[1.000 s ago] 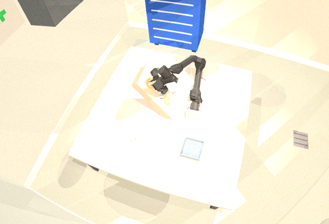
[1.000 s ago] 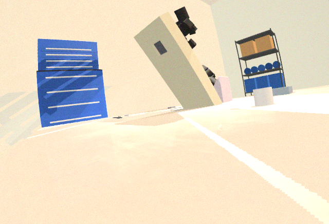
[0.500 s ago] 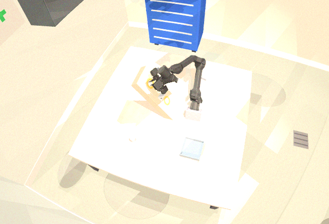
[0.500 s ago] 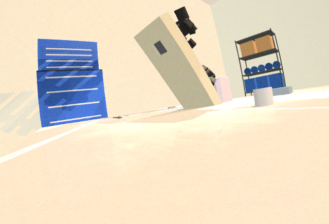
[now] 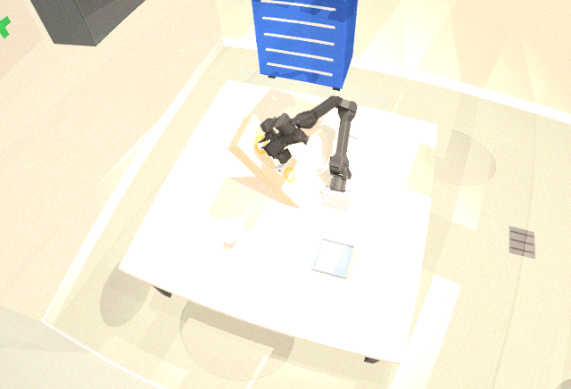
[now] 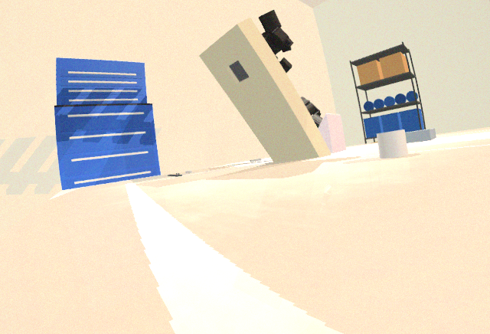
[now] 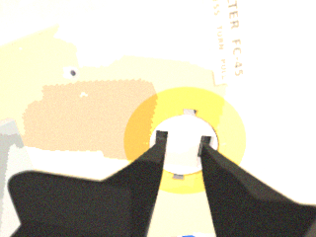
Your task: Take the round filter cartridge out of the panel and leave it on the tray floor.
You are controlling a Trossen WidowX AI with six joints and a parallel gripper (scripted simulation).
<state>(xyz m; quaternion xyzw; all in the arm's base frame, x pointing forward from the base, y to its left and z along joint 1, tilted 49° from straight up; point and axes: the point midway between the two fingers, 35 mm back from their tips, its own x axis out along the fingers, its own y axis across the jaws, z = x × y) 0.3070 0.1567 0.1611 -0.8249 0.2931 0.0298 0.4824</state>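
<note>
My gripper tip is 10 mm short of the round white filter cartridge and 10 mm above it. The rest, counted from my gripper tip: pale blue tray (380 mm behind, 310 mm to the left, 280 mm below).
</note>
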